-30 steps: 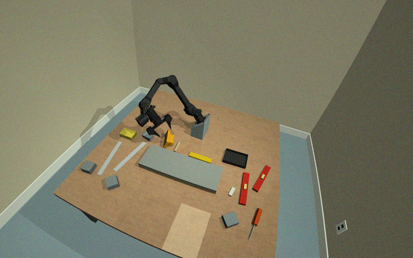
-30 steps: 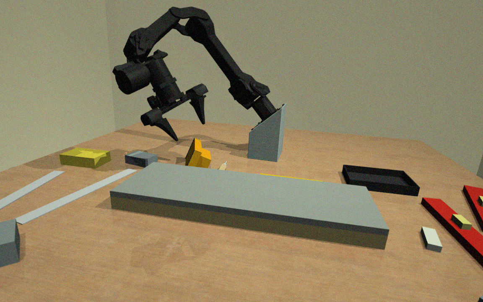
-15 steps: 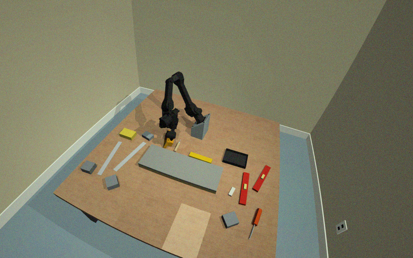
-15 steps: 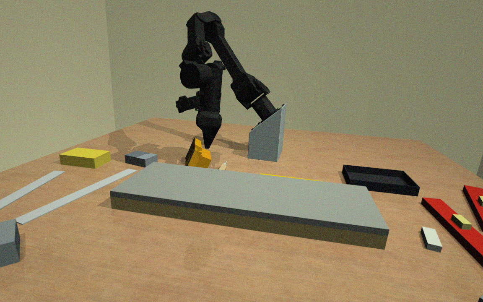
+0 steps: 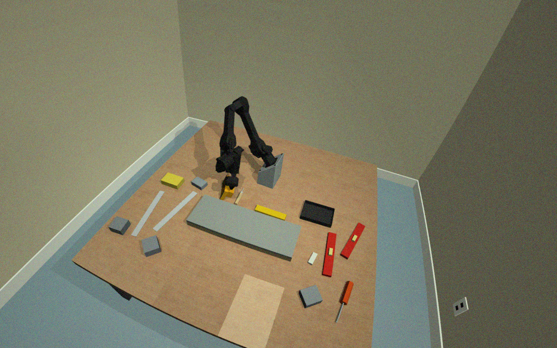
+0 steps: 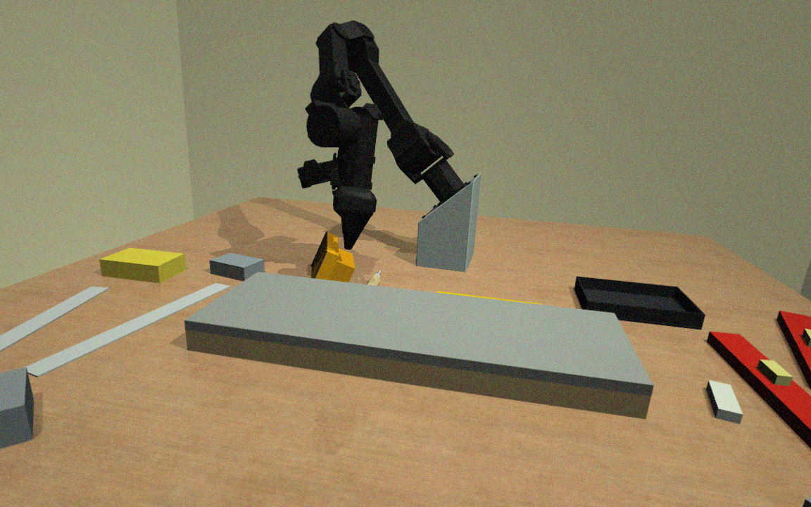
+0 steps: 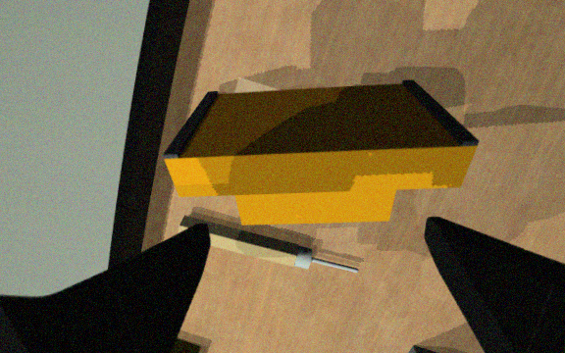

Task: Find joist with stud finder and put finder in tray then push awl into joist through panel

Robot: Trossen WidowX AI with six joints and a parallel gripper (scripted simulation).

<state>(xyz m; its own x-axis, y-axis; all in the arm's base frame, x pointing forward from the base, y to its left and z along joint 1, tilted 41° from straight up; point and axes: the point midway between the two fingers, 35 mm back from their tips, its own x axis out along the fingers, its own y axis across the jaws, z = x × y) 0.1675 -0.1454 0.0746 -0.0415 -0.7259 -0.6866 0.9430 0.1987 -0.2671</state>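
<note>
The yellow stud finder lies 50 mm below my gripper tip, 10 mm to the right of it and 10 mm behind it. From my gripper tip the other things lie so: thin yellow bar: 240 mm to the left, 70 mm ahead, 60 mm below; then awl: 60 mm below, 50 mm to the left; then grey block: 190 mm to the right, 60 mm below, 20 mm ahead.
</note>
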